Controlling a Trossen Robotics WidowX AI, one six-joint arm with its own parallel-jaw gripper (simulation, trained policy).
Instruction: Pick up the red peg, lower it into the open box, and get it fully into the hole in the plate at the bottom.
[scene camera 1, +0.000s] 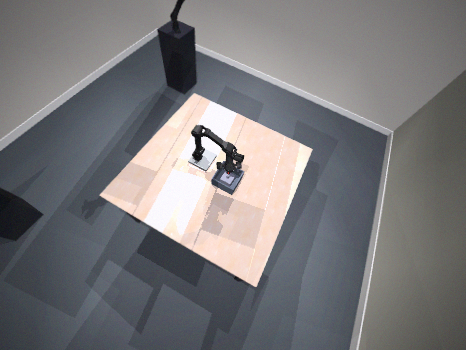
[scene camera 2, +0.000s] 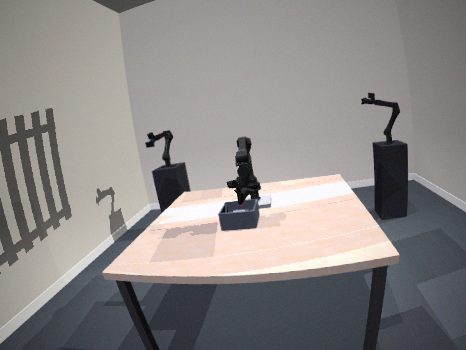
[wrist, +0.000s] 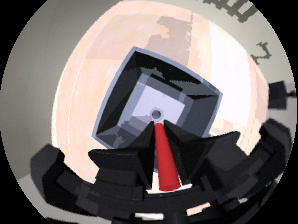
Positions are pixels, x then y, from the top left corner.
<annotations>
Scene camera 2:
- dark grey box: 229, 220
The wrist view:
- my gripper: 158, 123
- dark grey box: 141, 67
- red peg: 168, 180
</annotations>
